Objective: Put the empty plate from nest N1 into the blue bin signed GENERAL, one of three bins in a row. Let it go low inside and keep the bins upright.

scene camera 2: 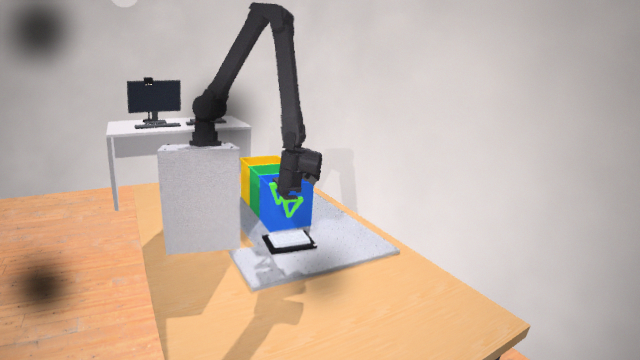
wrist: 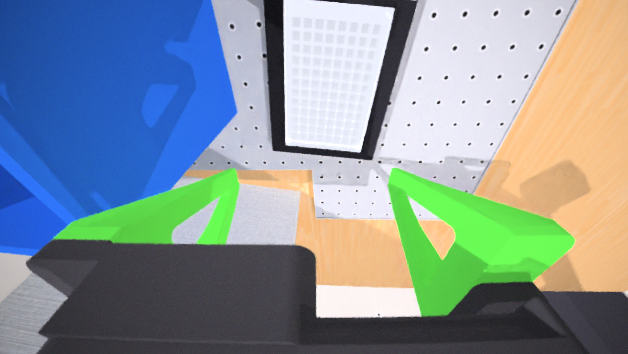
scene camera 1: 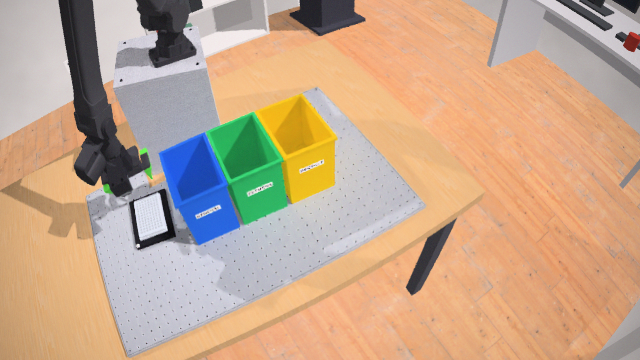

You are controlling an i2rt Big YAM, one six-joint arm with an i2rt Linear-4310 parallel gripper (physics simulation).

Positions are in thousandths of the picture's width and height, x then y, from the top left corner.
blue bin: scene camera 2 427,601; wrist 174,309; scene camera 1 307,507
